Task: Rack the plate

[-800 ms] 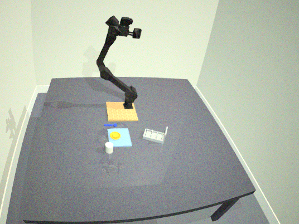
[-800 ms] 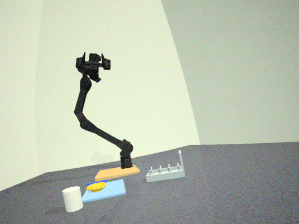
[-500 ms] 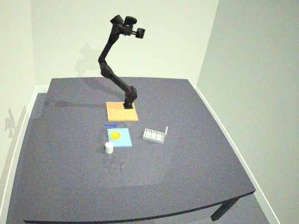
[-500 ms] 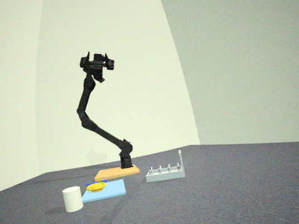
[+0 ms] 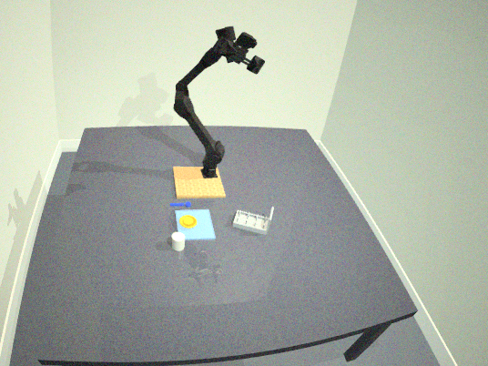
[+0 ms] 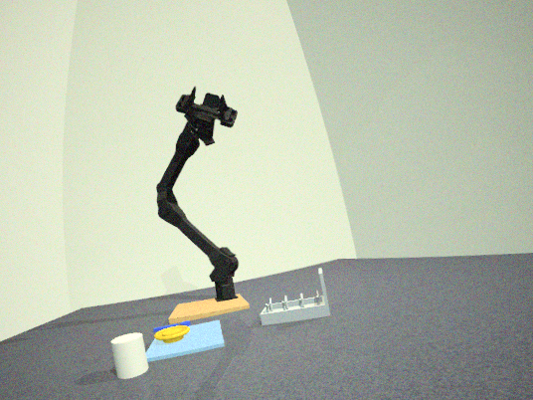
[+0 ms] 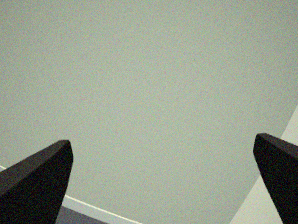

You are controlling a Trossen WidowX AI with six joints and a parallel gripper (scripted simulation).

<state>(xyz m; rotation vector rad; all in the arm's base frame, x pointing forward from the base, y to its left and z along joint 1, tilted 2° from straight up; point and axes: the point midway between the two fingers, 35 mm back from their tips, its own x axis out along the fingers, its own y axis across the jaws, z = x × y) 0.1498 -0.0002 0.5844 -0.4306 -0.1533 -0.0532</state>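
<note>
My gripper tip is now 110 mm short of the yellow plate, 160 mm to the left of it and 590 mm above it. Also, from my gripper tip: small blue spoon 10 mm ahead, 160 mm to the right, 600 mm below; grey dish rack 140 mm ahead, 80 mm to the left, 580 mm below; light blue mat 120 mm ahead, 130 mm to the right, 600 mm below.
</note>
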